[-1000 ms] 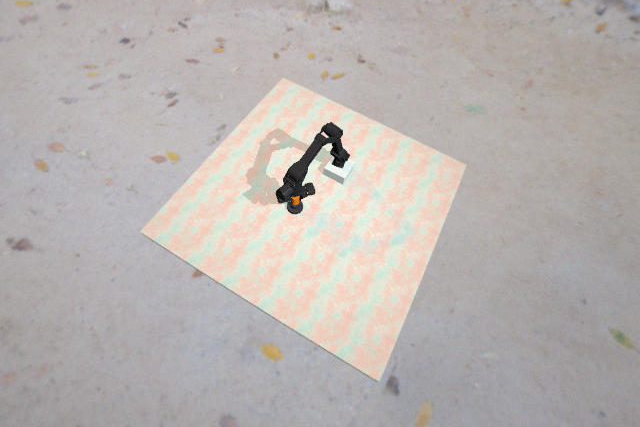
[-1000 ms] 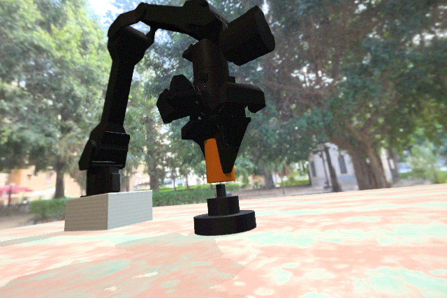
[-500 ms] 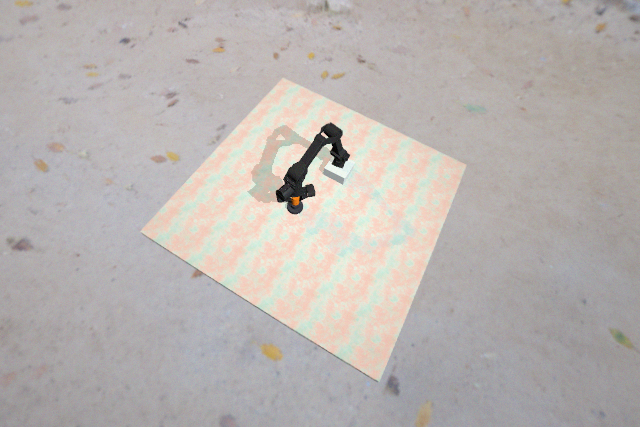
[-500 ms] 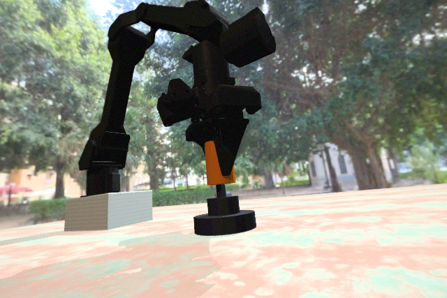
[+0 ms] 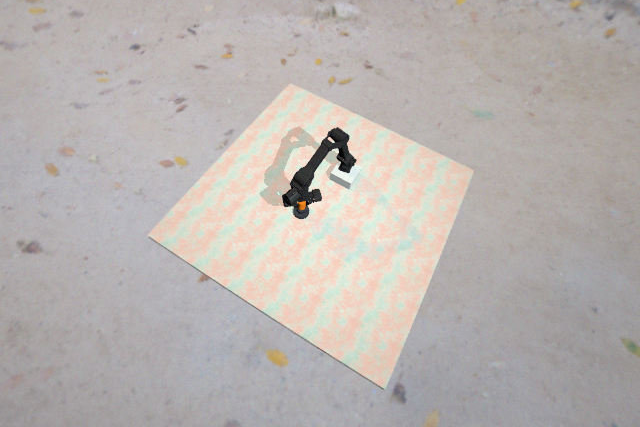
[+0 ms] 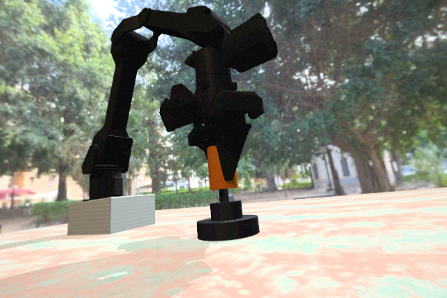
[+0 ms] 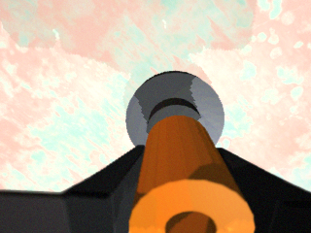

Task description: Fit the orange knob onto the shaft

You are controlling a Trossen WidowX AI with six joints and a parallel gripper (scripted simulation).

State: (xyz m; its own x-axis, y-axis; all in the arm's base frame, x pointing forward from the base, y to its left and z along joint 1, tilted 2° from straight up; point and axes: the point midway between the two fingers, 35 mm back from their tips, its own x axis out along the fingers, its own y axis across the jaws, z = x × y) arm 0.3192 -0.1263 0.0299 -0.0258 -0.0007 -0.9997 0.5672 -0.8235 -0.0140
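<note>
Now: gripper tip 2 cm below the orange knob. Round my gripper tip: round pedestal: 4 cm below.
</note>
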